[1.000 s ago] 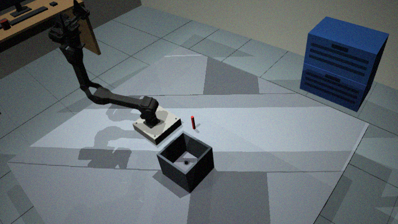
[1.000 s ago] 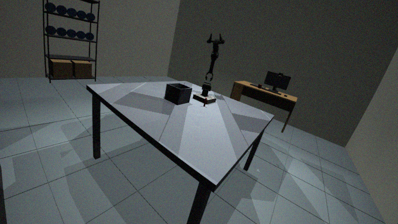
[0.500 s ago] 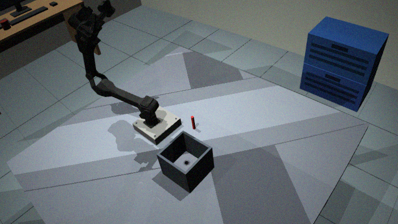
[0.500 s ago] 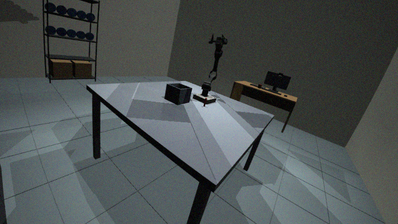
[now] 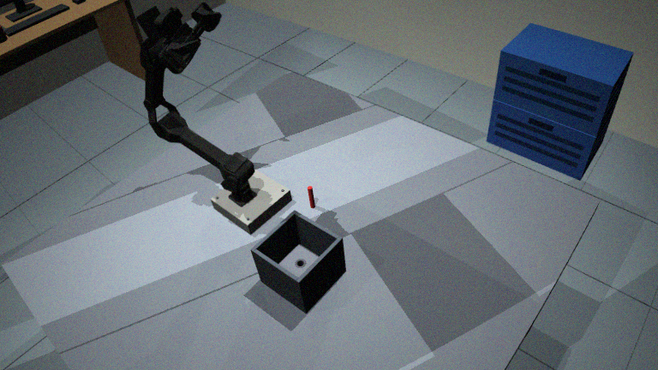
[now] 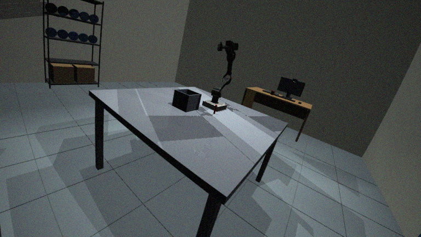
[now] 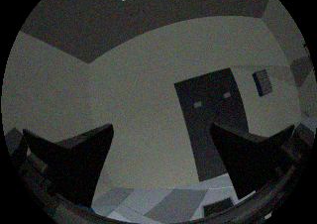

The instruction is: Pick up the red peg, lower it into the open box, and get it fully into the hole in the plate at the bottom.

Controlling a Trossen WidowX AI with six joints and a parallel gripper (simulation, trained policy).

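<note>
Right now my gripper tip is 56 cm above the red peg, 12 cm to the right of it and 10 cm short of it.
</note>
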